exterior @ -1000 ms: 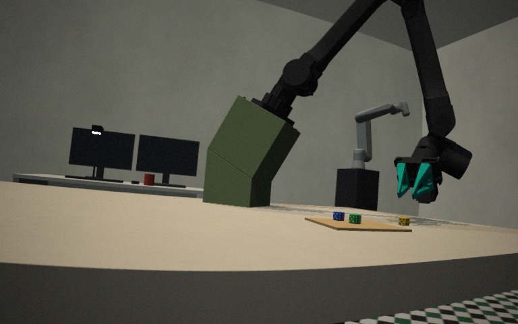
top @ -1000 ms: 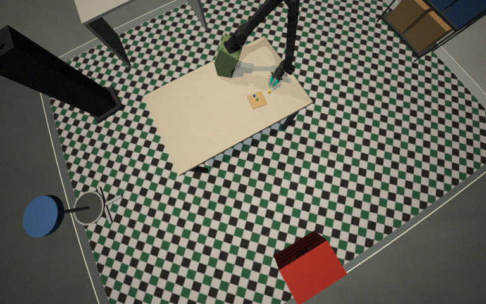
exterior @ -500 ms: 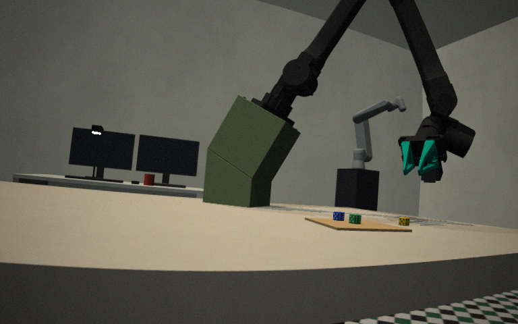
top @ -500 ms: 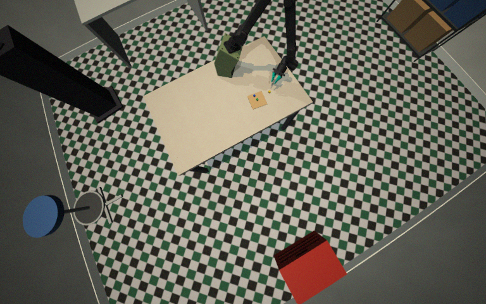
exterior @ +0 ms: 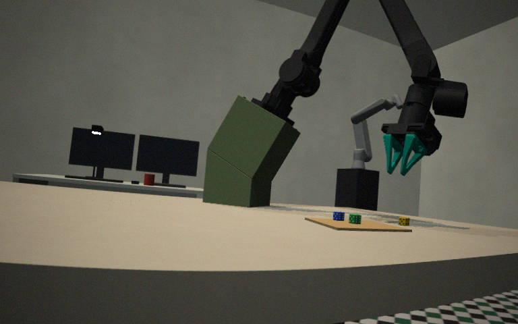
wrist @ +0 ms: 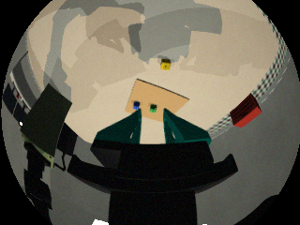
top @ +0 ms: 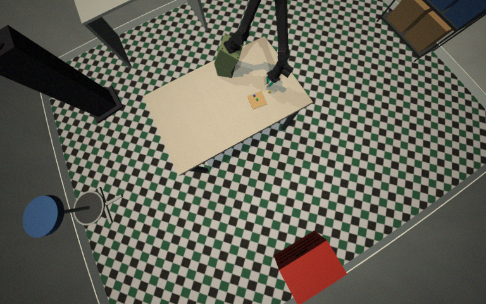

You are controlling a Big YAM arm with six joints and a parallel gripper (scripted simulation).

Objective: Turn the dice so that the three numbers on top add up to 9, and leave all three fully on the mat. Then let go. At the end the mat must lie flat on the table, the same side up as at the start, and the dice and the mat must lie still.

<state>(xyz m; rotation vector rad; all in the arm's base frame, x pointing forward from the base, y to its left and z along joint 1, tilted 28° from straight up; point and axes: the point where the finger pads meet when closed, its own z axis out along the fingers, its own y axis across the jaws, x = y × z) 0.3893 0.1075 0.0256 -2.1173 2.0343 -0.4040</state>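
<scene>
Right now the yellow die is 10 cm below my hand, 2 cm to the left of it and 1 cm ahead of it. Round my hand: blue die: 12 cm to the right, 10 cm below, 4 cm behind; green die: 12 cm to the right, 10 cm below, 1 cm ahead; mat: 12 cm to the right, 11 cm below, 1 cm ahead.
</scene>
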